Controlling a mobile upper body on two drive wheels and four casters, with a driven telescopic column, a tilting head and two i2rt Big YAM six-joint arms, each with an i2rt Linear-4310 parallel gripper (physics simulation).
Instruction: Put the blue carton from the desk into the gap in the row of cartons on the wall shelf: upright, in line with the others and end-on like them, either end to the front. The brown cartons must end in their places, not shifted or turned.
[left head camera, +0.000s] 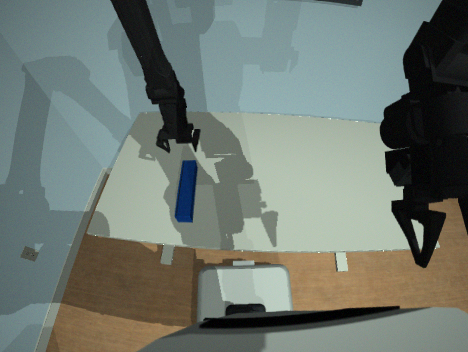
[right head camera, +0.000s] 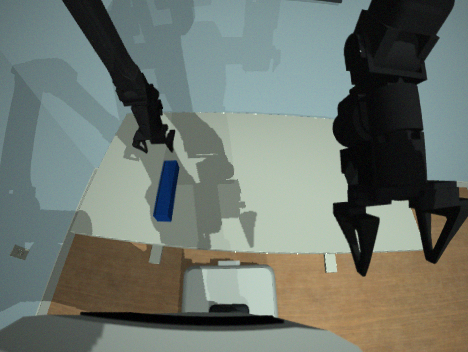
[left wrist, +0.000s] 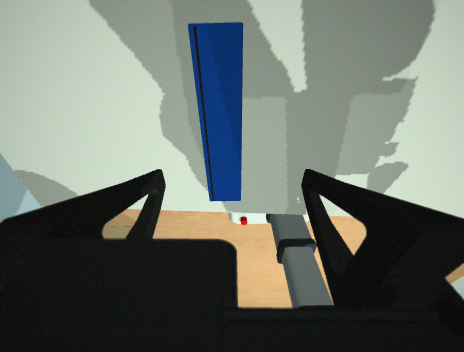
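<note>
The blue carton (left head camera: 186, 191) (right head camera: 166, 191) (left wrist: 223, 112) lies on the desk (left head camera: 310, 185) (right head camera: 285, 185) (left wrist: 100, 100), its long side running roughly from the back to the front edge. My left gripper (left head camera: 180, 144) (right head camera: 157, 146) (left wrist: 233, 177) is open and empty above the desk, just beyond the carton's far end in the head views. In the left wrist view the carton lies ahead, between the lines of the two fingers. My right gripper (right head camera: 398, 267) is open and empty, near the desk's right front corner. The wall shelf's row of cartons and its gap do not show.
A pale blue wall (left head camera: 325, 65) (right head camera: 300, 65) stands behind the desk. A dark edge (left head camera: 340, 2) (right head camera: 320, 1) shows at the top of the head views. The robot's light base (left head camera: 245, 285) (right head camera: 230, 285) stands at the desk's front, on the wooden floor (left head camera: 125, 285) (right head camera: 115, 280).
</note>
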